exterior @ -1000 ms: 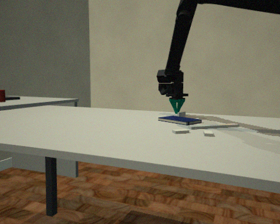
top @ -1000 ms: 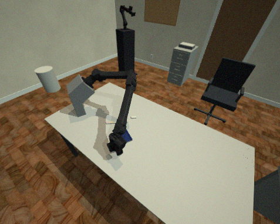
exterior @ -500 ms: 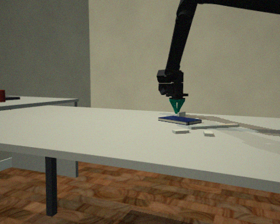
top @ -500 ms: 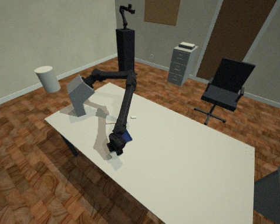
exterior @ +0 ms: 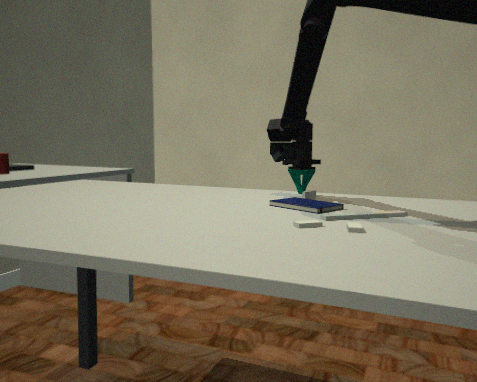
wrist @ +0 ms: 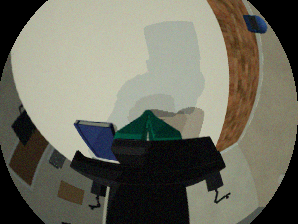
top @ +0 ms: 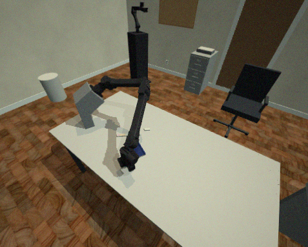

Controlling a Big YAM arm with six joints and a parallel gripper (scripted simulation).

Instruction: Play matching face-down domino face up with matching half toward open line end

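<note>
Now: hand 3 cm past the white domino, 1 cm to the right of it and 1 cm above it. Also, from my hand: book (13 cm to the left, 10 cm behind, 2 cm below).
</note>
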